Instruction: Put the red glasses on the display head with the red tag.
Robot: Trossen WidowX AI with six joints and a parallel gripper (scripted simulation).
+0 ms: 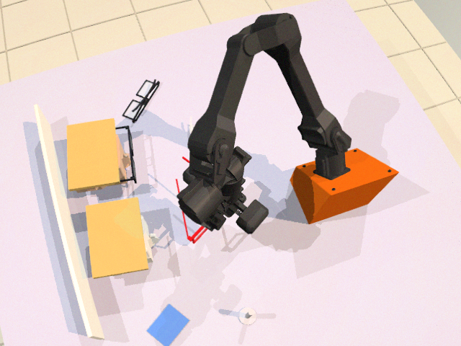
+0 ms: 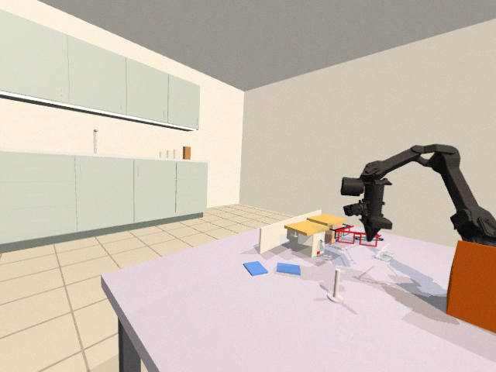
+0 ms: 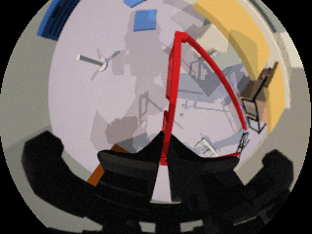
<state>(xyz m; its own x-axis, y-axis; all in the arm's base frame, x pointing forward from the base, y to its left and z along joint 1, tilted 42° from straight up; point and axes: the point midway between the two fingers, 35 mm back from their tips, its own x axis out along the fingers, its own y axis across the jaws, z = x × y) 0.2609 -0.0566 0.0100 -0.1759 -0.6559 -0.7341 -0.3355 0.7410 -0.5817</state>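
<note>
Right now the white peg is 60 mm ahead of my gripper tip, 220 mm to the left of it and 90 mm below it. Also, from my gripper tip: skin-coloured head: 180 mm ahead, 270 mm to the right, 60 mm below; then cream board: 330 mm ahead, 180 mm to the right, 60 mm below; then display head: 210 mm ahead, 50 mm to the right, 60 mm below.
</note>
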